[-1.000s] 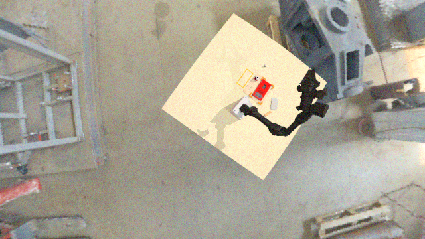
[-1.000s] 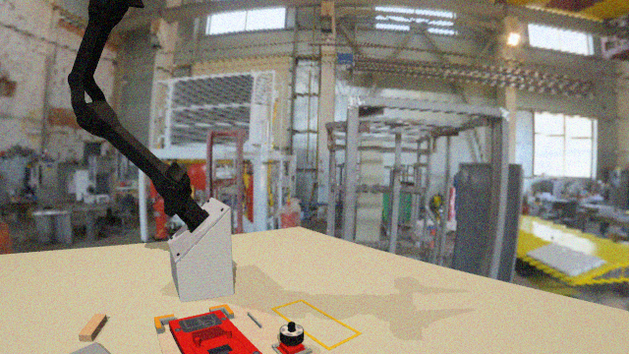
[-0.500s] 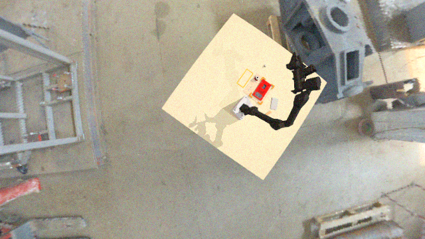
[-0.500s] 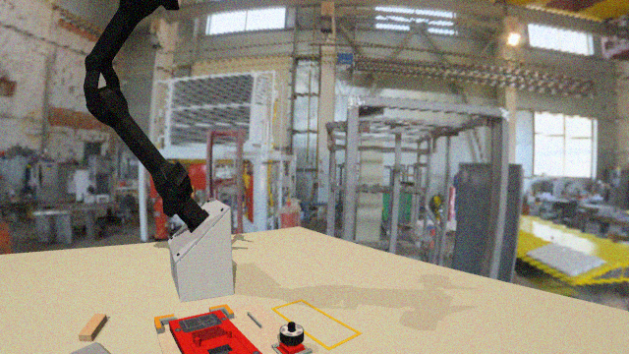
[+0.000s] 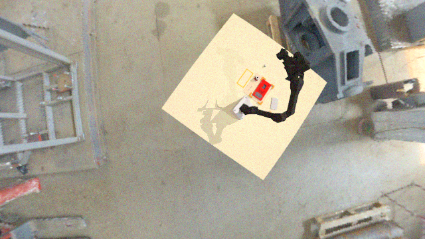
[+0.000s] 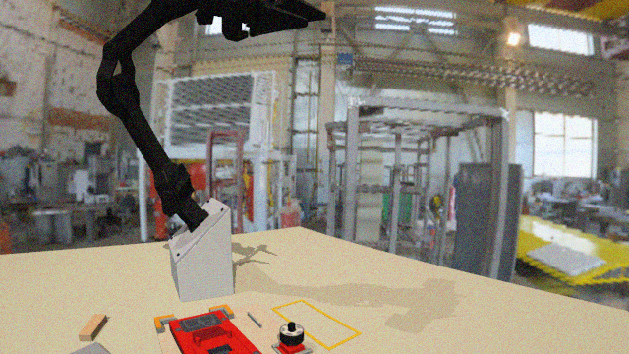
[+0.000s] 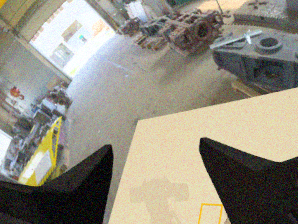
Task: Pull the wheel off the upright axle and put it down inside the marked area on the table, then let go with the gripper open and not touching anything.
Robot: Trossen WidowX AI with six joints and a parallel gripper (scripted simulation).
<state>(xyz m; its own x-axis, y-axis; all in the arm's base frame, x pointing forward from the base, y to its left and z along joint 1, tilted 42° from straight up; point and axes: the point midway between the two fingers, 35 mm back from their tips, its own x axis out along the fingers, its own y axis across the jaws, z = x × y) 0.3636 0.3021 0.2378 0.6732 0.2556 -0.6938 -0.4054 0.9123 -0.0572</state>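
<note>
Now: the black axle 40 mm behind my gripper tip, 10 mm to the right of it and 490 mm below it. From my gripper tip the other things lie so: wheel (40 mm behind, 10 mm to the right, 490 mm below); wooden block (220 mm behind, 340 mm to the right, 520 mm below).
</note>
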